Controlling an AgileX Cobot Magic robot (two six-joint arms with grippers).
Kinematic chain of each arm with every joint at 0, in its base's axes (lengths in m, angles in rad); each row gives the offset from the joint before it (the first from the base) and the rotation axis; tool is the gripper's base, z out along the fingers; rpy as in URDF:
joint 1: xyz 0 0 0.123 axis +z
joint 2: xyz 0 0 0 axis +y
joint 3: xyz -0.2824 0 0.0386 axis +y
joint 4: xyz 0.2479 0 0.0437 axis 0.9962 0 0.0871
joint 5: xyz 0 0 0 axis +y
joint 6: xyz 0.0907 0 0.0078 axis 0.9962 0 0.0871
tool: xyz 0 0 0 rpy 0 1.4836 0
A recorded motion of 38 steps. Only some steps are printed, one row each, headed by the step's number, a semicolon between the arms.
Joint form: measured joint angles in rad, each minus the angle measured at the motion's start. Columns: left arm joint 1, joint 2, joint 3, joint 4, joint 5, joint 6; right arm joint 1, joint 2, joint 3, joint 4, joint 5, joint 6.
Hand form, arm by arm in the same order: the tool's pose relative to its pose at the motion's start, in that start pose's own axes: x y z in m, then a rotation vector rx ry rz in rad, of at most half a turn. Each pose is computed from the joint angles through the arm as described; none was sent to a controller.
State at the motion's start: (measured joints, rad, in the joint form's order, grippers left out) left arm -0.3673 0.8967 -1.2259 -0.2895 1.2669 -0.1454; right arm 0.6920 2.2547 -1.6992 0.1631 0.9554 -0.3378
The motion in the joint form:
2: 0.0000 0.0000 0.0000 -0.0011 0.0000 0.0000; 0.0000 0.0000 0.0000 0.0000 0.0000 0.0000
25: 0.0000 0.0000 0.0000 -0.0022 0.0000 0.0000; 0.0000 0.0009 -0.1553 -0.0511 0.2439 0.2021
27: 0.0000 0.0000 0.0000 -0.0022 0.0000 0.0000; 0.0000 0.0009 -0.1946 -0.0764 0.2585 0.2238
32: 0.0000 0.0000 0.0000 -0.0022 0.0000 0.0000; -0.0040 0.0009 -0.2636 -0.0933 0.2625 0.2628
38: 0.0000 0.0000 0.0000 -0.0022 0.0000 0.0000; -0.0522 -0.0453 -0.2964 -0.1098 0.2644 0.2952
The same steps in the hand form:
2: 0.0000 -0.0001 0.0000 0.0010 0.0002 -0.0003; 0.0000 0.0000 0.0000 0.0000 0.0000 0.0000
25: 0.0000 -0.0002 0.0000 0.0021 0.0003 -0.0007; -0.0090 -0.0002 -0.0348 0.0126 0.0966 0.1592
27: 0.0000 -0.0002 0.0000 0.0021 0.0003 -0.0007; -0.0143 -0.0024 -0.0438 0.0398 0.0771 0.1668
32: 0.0000 -0.0002 0.0000 0.0021 0.0003 -0.0007; -0.0248 -0.0062 -0.0604 0.0667 0.0148 0.1966
38: 0.0000 -0.0002 0.0000 0.0021 0.0003 -0.0007; -0.0234 -0.0263 -0.0936 0.1023 -0.0630 0.2631

